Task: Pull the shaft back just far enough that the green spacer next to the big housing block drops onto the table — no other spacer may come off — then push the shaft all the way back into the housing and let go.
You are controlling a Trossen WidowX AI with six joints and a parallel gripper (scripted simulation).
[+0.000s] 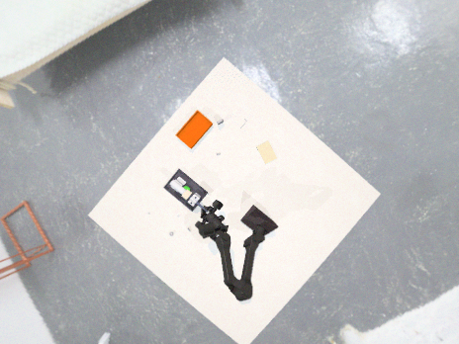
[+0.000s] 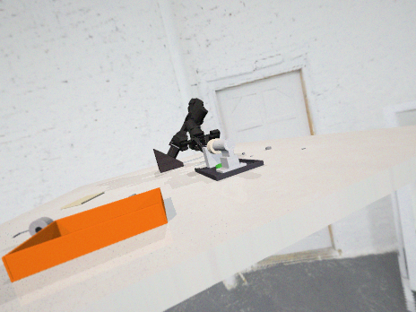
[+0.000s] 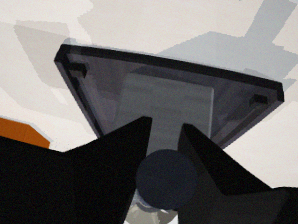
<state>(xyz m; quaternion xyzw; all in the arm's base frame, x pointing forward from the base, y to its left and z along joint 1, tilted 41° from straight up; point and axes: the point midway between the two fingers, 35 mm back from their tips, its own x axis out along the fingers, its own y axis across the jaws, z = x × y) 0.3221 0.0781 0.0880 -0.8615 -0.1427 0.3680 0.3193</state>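
Right now my gripper tip is 60 mm short of the dark grey shaft and 30 mm below it. Also, from my gripper tip: orange tray 340 mm ahead, 310 mm to the right, 50 mm below; then green spacer 140 mm ahead, 40 mm below; then tan card 490 mm to the right, 90 mm behind, 50 mm below.
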